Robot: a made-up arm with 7 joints. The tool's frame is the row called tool.
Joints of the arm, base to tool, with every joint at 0 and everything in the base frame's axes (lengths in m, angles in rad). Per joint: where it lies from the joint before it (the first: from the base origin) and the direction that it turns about. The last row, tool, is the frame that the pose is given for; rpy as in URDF.
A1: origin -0.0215 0.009 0.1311 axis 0 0.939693 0.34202
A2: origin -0.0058 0.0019 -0.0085 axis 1 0 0
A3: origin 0.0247 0.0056 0.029 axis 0 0 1
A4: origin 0.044 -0.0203 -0.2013 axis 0 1 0
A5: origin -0.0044 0.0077 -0.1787 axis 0 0 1
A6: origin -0.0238 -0.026 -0.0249 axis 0 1 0
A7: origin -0.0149 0.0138 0.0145 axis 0 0 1
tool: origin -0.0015 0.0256 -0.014 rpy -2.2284 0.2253 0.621
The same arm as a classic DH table. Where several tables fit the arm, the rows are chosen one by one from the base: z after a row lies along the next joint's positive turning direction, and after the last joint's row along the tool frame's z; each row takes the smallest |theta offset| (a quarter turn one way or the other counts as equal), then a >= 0, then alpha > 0; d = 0 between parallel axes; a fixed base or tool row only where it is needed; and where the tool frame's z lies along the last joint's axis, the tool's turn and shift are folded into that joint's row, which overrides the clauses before.
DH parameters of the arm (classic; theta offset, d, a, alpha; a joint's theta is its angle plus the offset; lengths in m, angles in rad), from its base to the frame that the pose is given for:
base (fixed): 0.0000 0.1278 -0.0215 -1.2218
A1: 1.5708 0.0085 0.0086 1.5708
A2: 1.2218 0.0189 0.0056 -1.5708
A3: -1.5708 -0.1723 0.0440 -1.5708
A4: 0.0000 -0.0126 -0.0044 1.5708
A5: 0.0000 -0.2036 -0.0238 -1.5708
A6: 0.0000 -0.0122 -0.0149 1.5708
A7: 0.7918 0.0146 0.0172 -2.2090
tool (fixed): 0.2819 0.0237 0.0000 0.0000

